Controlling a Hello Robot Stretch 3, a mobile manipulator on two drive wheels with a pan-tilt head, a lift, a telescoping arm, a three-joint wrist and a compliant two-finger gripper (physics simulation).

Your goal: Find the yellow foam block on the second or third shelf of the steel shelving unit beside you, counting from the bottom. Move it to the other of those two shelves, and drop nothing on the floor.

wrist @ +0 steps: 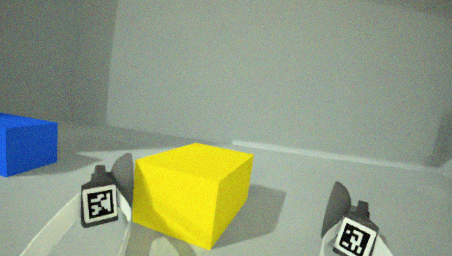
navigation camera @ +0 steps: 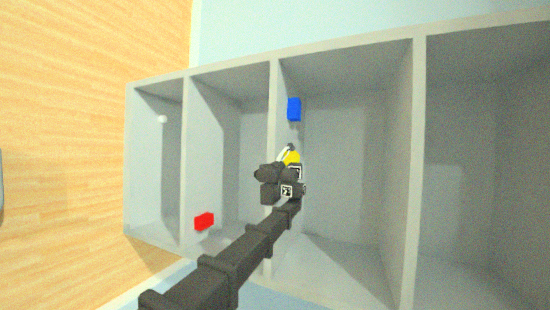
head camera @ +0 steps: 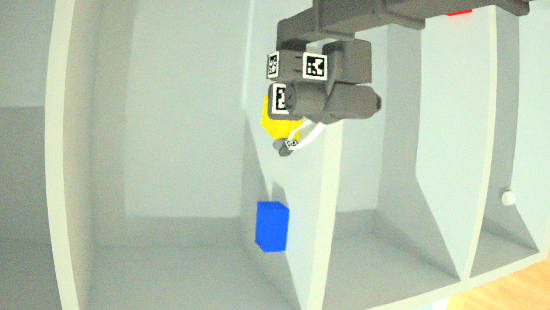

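Places are measured from the robot's base along level axes (x ahead, y left, z up), in metres.
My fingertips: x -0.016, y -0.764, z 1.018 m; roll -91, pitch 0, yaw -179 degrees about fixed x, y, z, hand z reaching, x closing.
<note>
Ahead of a thing's pixels: the offset from my fingertips to its top centre.
The yellow foam block {dx +0.023, dy -0.013, dz +0.018 m} (head camera: 270, 123) (navigation camera: 291, 157) (wrist: 175, 200) sits on the third shelf from the bottom of the steel shelving unit (head camera: 326, 200) (navigation camera: 415, 150). The camera pictures are turned sideways. My gripper (wrist: 229, 188) is open, with its fingers on either side of the block in the wrist view. The left finger is very close to the block's left side; whether it touches, I cannot tell. A wide gap lies between the block and the right finger. In the head and navigation views the wrist covers part of the block and one finger.
A blue block {dx +0.243, dy -0.033, dz +0.018 m} (head camera: 272, 227) (navigation camera: 294, 109) (wrist: 30, 147) stands on the same shelf, left of the gripper in the wrist view. A red block {dx -0.324, dy +0.036, dz -0.439 m} (head camera: 458, 12) (navigation camera: 204, 221) is on the second shelf. A white ball {dx +0.247, dy -0.064, dz -0.918 m} (head camera: 508, 198) (navigation camera: 162, 119) is on the bottom shelf. The back wall rises behind the yellow block.
</note>
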